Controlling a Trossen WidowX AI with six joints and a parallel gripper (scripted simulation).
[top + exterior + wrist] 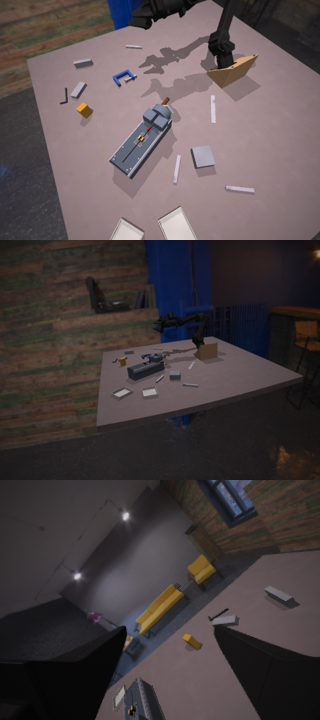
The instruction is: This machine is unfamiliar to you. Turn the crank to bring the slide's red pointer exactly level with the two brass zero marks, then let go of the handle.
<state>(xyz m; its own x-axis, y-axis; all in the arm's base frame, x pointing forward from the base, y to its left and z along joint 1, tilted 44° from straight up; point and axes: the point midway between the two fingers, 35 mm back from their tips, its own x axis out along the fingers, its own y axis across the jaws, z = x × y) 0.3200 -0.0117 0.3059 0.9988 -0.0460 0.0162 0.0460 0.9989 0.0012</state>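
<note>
Right now my gripper tip is 12 cm short of the red pointer, 32 cm to the right of it and 20 cm above it. Also, from my gripper tip: yellow block (30 cm ahead, 7 cm to the left, 25 cm below); blue clamp (6 cm ahead, 3 cm to the right, 27 cm below); brown crank handle (24 cm to the left, 21 cm below).
</note>
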